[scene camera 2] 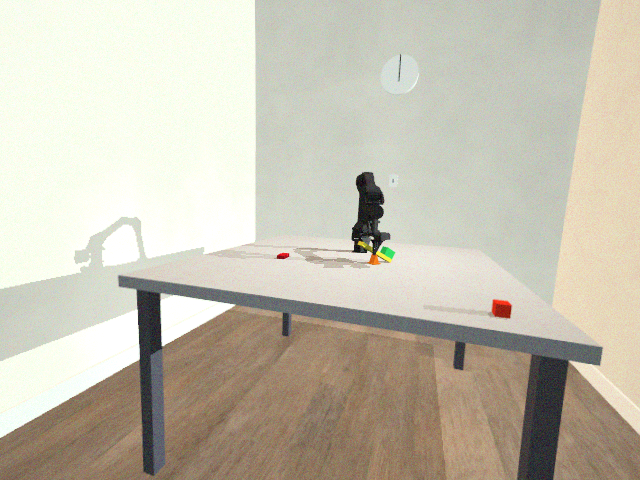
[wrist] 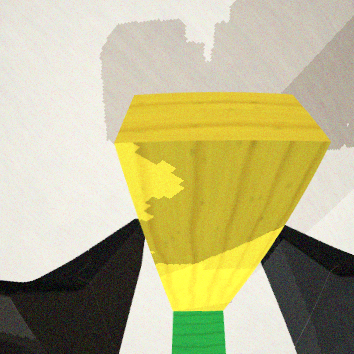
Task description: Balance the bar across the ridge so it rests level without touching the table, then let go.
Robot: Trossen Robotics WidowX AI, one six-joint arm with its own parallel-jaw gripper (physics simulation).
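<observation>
The yellow bar lies across the top of the orange ridge and is steeply tilted. Its right end in the scene view, which carries a green block, is low, at or close to the table; its left end is raised. In the wrist view the raised end is toward the camera. My gripper is open over the ridge, with its fingers on either side of the bar and not clamped on it. The ridge does not show in the wrist view.
A small flat red block lies on the table to the left of the ridge. A red cube stands near the table's front right corner. The arm's shadow falls across the table left of the ridge.
</observation>
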